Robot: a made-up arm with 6 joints. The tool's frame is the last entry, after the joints. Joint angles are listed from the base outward. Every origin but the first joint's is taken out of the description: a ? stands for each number. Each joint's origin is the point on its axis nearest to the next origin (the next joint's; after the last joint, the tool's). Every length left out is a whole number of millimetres.
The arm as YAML. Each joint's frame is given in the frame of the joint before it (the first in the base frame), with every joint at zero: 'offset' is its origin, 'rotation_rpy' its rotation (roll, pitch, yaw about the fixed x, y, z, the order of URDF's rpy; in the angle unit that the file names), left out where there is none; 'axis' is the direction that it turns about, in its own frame. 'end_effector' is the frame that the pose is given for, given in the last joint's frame.
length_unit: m
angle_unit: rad
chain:
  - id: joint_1
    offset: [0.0, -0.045, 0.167]
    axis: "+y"
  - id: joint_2
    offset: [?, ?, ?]
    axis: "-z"
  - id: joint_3
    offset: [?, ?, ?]
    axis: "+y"
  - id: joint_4
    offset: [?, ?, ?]
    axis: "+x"
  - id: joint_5
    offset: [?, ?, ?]
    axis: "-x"
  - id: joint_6
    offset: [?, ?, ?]
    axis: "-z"
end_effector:
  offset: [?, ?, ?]
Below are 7 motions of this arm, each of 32 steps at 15 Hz.
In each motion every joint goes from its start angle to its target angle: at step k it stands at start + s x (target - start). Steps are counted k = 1, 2, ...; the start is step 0. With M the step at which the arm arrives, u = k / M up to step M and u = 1 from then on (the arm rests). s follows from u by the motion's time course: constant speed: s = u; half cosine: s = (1 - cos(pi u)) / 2; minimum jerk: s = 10 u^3 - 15 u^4 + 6 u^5.
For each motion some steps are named. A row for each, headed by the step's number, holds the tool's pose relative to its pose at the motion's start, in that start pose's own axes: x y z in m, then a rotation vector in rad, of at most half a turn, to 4 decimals.
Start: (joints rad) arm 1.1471 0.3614 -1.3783 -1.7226 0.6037 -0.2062
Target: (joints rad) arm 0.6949 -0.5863 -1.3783 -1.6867 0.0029 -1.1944
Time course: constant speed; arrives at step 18
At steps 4, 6, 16, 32:
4: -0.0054 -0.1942 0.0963 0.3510 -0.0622 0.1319
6: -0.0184 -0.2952 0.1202 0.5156 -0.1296 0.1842
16: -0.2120 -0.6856 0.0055 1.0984 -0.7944 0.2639
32: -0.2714 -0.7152 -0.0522 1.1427 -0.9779 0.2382

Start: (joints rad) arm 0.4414 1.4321 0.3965 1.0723 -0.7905 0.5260
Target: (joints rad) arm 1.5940 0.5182 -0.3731 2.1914 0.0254 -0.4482
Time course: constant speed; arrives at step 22
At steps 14, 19, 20, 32:
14: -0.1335 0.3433 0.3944 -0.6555 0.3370 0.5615
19: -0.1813 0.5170 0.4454 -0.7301 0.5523 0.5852
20: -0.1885 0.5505 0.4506 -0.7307 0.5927 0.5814
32: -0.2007 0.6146 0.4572 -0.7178 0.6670 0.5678

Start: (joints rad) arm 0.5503 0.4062 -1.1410 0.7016 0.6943 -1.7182
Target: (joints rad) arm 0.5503 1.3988 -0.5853 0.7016 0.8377 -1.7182
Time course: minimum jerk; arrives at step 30
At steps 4, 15, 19, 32:
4: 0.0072 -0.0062 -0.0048 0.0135 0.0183 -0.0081
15: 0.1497 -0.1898 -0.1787 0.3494 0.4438 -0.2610
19: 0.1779 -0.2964 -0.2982 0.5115 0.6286 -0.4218
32: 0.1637 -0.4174 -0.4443 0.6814 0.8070 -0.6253

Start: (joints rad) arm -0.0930 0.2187 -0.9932 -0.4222 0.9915 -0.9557
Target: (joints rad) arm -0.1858 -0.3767 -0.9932 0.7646 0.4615 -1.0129
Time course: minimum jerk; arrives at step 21
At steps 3, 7, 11, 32:
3: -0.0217 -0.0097 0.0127 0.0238 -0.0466 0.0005
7: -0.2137 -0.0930 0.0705 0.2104 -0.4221 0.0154
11: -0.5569 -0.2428 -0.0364 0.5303 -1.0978 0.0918
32: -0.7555 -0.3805 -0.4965 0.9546 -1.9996 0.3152

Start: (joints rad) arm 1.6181 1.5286 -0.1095 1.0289 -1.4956 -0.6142
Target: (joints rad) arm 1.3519 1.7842 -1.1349 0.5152 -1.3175 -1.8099
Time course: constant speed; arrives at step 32
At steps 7, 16, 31, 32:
7: -0.0009 -0.0694 -0.0207 0.0103 0.1687 0.4566
16: -0.0111 -0.1707 -0.0547 0.0324 0.3641 1.0724
31: 0.0133 -0.3739 -0.1199 0.0577 0.6986 2.1234
32: 0.0188 -0.3876 -0.1246 0.0580 0.7243 2.1927

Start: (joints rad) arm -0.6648 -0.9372 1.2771 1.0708 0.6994 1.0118
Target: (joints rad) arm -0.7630 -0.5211 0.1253 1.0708 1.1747 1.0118
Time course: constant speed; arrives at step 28
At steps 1, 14, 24, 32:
1: -0.0053 0.0013 -0.0072 0.0345 -0.0259 0.0086
14: -0.0598 0.0722 -0.1045 0.4897 -0.3933 0.0094
24: -0.0743 0.1978 -0.1495 0.8317 -0.6935 -0.1297
32: -0.0711 0.2614 -0.1504 0.9623 -0.8122 -0.2187

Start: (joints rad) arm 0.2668 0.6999 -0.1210 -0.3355 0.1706 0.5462
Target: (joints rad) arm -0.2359 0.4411 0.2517 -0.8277 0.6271 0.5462
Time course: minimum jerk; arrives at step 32
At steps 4, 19, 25, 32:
4: -0.0034 0.0034 -0.0004 -0.0072 -0.0066 0.0030
19: -0.1405 0.1058 -0.0789 -0.3021 -0.3549 0.0974
25: -0.1778 0.1313 -0.1461 -0.4201 -0.5268 0.1065
32: -0.1850 0.1377 -0.1690 -0.4548 -0.5791 0.1049

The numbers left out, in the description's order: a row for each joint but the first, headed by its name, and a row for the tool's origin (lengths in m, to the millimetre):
joint_2: -0.001 0.0 -0.24
joint_3: -0.113 0.316 0.0
joint_4: -0.339 0.0 -0.341
joint_5: 0.0 0.048 0.064
joint_6: 0.0 0.15 0.34
tool: 0.075 0.108 0.0

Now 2 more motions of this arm.
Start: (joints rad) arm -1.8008 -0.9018 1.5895 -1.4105 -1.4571 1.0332
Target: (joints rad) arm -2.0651 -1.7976 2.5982 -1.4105 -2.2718 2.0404
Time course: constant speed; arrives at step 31
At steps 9, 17, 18, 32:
9: 0.1461 -0.0571 -0.0160 -0.2183 0.0779 -0.4387
17: 0.2499 -0.1123 -0.0004 -0.3858 0.1042 -0.9334
18: 0.2601 -0.1195 0.0034 -0.4035 0.1051 -1.0012
32: 0.3165 -0.1946 0.0765 -0.5304 0.0971 -1.9763

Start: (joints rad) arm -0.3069 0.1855 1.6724 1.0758 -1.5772 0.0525
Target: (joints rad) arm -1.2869 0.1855 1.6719 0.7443 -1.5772 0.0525
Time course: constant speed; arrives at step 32
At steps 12, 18, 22, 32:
12: 0.1769 0.0554 -0.0697 -0.1476 0.3362 0.1318
18: 0.2445 0.0857 -0.1255 -0.2185 0.4985 0.2137
22: 0.2804 0.1060 -0.1681 -0.2639 0.6044 0.2743
32: 0.3370 0.1543 -0.2852 -0.3683 0.8601 0.4460

